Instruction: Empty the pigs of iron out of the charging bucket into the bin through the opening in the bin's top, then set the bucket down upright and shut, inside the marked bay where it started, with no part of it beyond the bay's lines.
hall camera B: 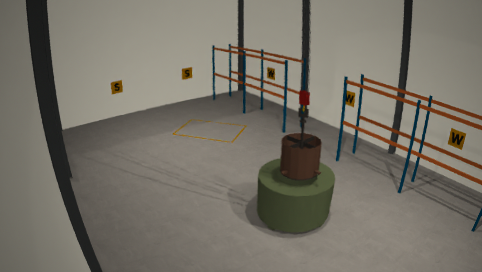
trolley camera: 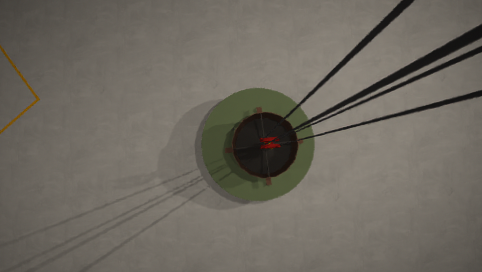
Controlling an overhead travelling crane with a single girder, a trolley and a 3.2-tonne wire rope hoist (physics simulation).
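The brown charging bucket (hall camera B: 300, 159) (trolley camera: 245, 160) hangs upright a little above the green bin (hall camera B: 295, 202) (trolley camera: 217, 150), over the middle of its top. Its dark central rod stands well up out of the rim to the hook. My gripper, the hook (hall camera B: 303, 112) under the red block (hall camera B: 304, 97) (trolley camera: 270, 142), is holding the bucket by this rod. The inside of the bucket looks dark, and I make out no pigs in it. Its underside and the bin's opening are hidden. The marked bay (hall camera B: 202, 138) (trolley camera: 19, 72) lies on the floor, away from the bin.
Blue and orange racks (hall camera B: 285, 95) (hall camera B: 342, 120) stand along the W wall, behind and to the right of the bin in the hall view. Dark columns (hall camera B: 400, 90) stand by the walls. The hoist ropes (trolley camera: 385, 82) cross the upper right of the trolley view.
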